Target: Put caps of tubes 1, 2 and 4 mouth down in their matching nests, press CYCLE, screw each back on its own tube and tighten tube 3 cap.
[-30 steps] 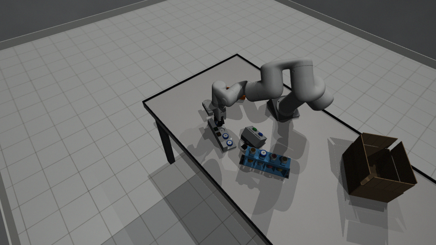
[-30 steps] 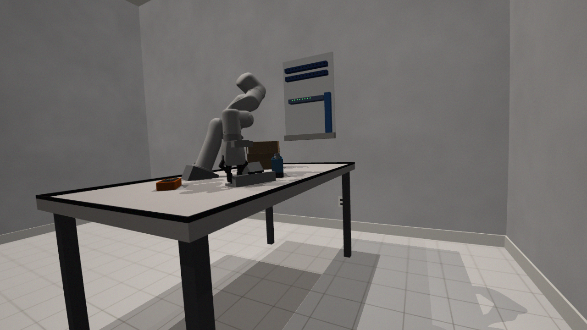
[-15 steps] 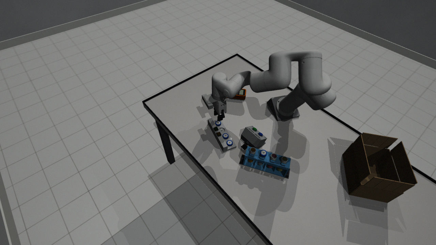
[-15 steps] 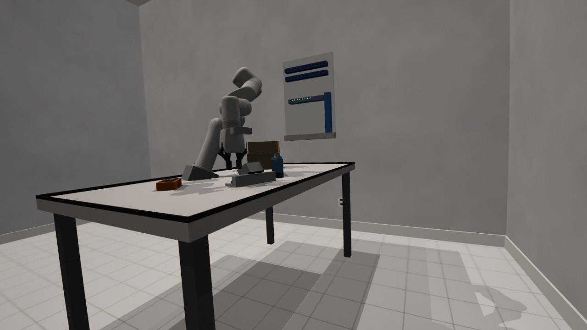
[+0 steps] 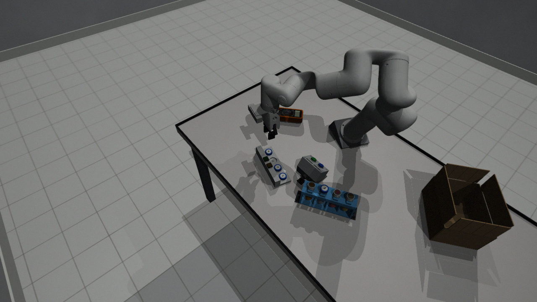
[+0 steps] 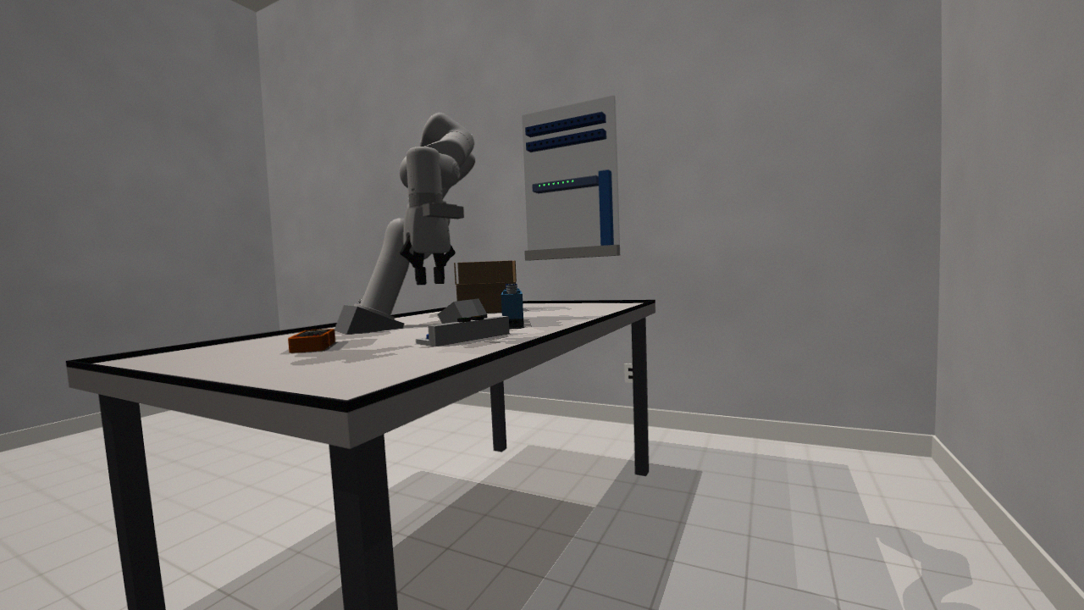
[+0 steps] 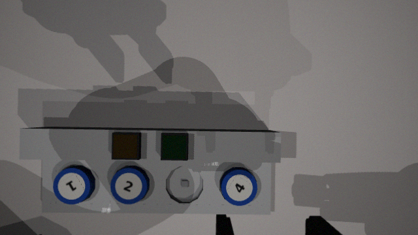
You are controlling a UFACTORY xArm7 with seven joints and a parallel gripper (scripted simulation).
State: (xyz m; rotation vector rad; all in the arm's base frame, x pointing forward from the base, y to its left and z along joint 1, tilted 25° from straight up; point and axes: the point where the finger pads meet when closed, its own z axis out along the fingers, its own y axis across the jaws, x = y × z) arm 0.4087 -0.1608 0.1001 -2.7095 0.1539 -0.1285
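Now: the green key 17 cm to the left of my hand, 14 cm behind it and 9 cm below it. The rest, counted from my hand: cap 2 (14 cm below, 10 cm to the left, 1 cm ahead); cap 1 (16 cm to the left, 14 cm below, 1 cm ahead); cap 4 (14 cm below).
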